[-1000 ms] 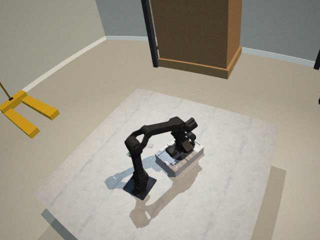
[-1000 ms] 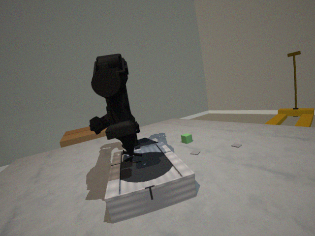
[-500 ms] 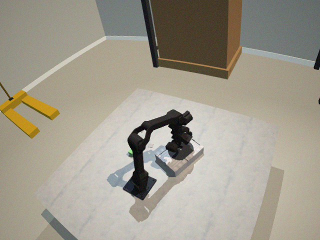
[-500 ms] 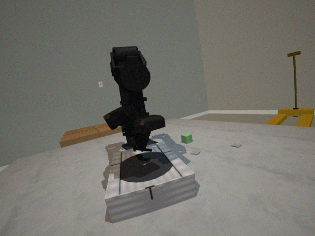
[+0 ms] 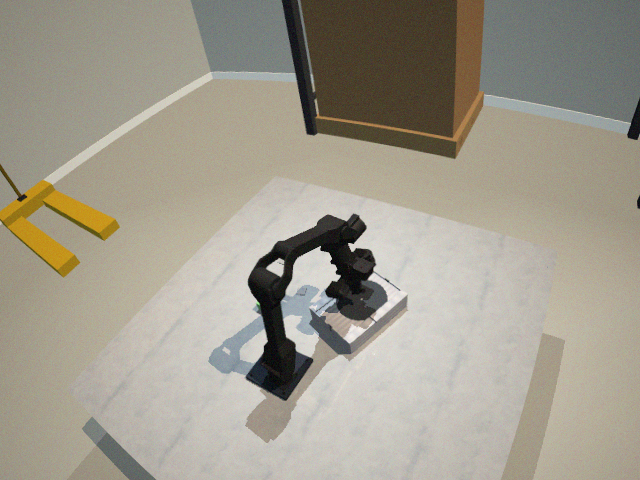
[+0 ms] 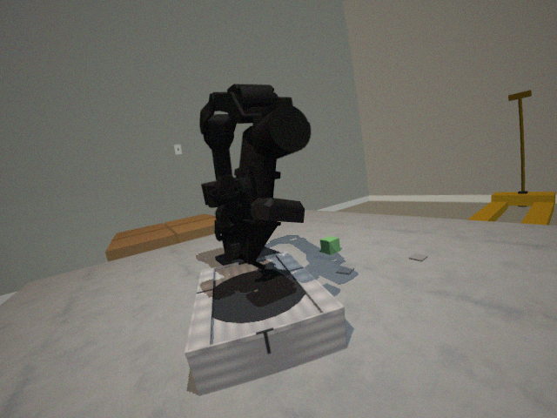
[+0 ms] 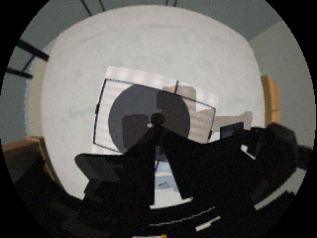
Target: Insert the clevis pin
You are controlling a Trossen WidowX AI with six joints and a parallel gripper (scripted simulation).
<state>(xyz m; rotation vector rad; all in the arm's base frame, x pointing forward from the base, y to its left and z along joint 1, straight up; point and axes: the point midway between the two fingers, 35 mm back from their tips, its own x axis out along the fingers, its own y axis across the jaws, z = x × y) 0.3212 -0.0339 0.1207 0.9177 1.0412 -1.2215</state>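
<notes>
The clevis pin lies right at my gripper tip. Also, from my gripper tip: wide dark disc: 10 mm ahead, 40 mm below; then small green cube: 160 mm behind, 270 mm to the left, 80 mm below; then rimmed steel tray: 60 mm below.
</notes>
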